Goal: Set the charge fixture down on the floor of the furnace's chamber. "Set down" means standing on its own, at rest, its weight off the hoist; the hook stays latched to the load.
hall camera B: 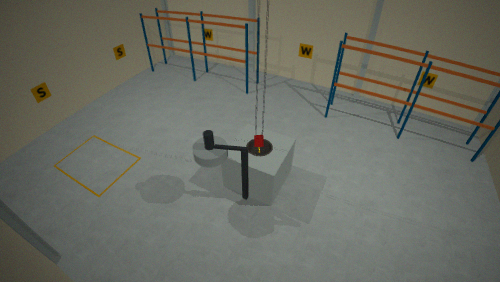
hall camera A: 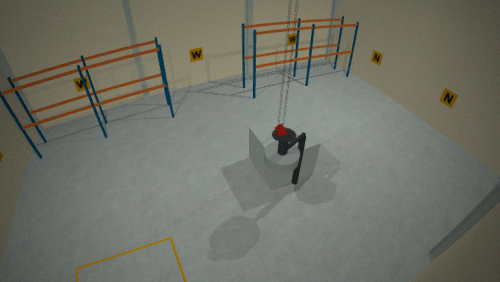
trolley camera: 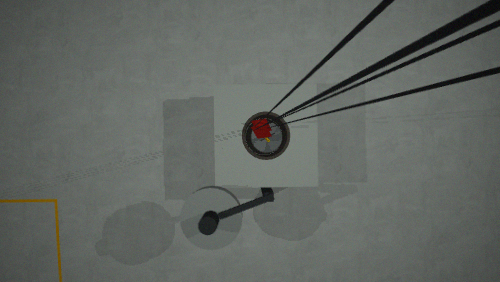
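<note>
The pale box furnace (hall camera A: 272, 176) (hall camera B: 283, 172) (trolley camera: 297, 167) stands on the hall floor with a round, dark-rimmed opening in its top. The red hook block (hall camera A: 280, 130) (hall camera B: 258, 140) (trolley camera: 260, 128) is at this opening and leans to one side. My hook (hall camera B: 259, 149) (trolley camera: 268, 140), small and yellow, shows below the block, inside the rim. The charge fixture (trolley camera: 276, 144) shows in the trolley view as grey parts beneath the hook, inside the opening. It appears to be on the hook; the latch is too small to make out. The fixture's base and the chamber floor are hidden.
A round grey lid (hall camera A: 274, 161) (hall camera B: 210, 156) (trolley camera: 220, 240) is swung aside on a black post and arm (hall camera A: 298, 167) (hall camera B: 244, 175) (trolley camera: 245, 206) beside the furnace. A yellow floor outline (hall camera A: 125, 253) (hall camera B: 76, 150) (trolley camera: 30, 201) and blue-orange racks (hall camera A: 254, 65) (hall camera B: 246, 60) stand apart from it.
</note>
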